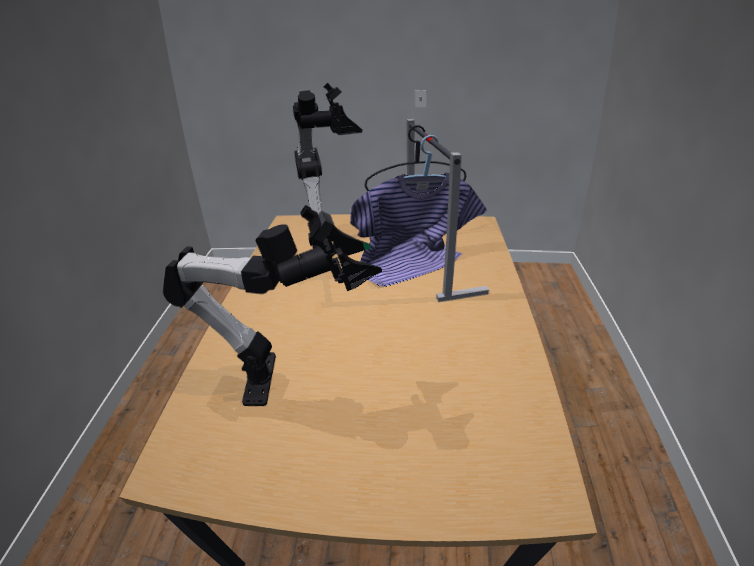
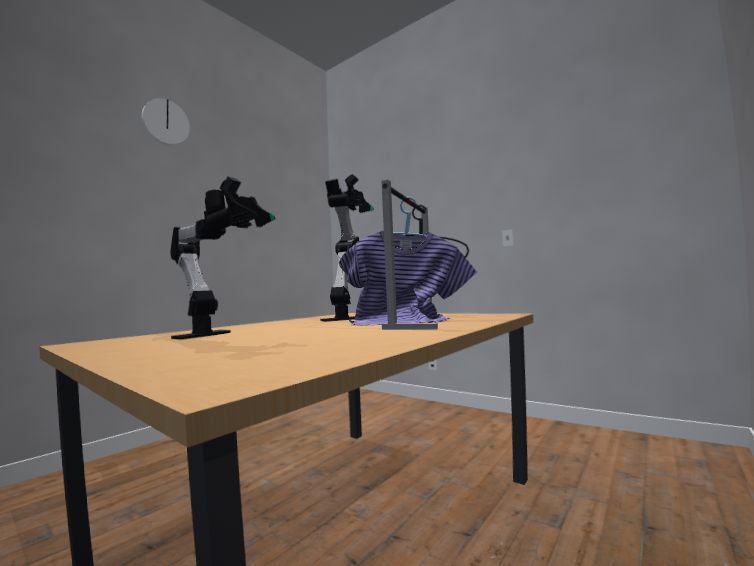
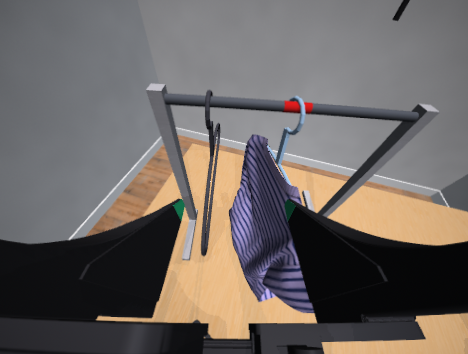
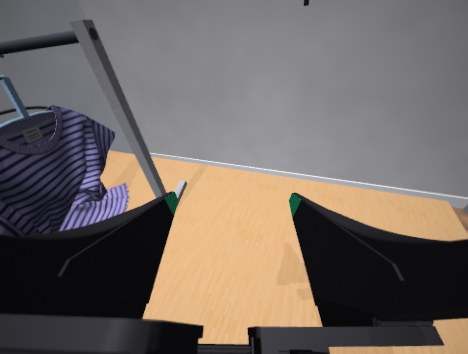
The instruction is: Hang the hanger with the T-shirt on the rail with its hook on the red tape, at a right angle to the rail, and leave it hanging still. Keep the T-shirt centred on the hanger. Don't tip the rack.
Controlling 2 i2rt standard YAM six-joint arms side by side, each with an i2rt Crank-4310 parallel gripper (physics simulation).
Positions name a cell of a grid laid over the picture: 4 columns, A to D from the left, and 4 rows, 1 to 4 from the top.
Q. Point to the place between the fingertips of the right gripper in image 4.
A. B3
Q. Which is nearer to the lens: the light-blue hanger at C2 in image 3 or the black hanger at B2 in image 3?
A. The black hanger.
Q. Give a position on a grey rack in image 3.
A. At D2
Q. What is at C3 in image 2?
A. A grey rack.
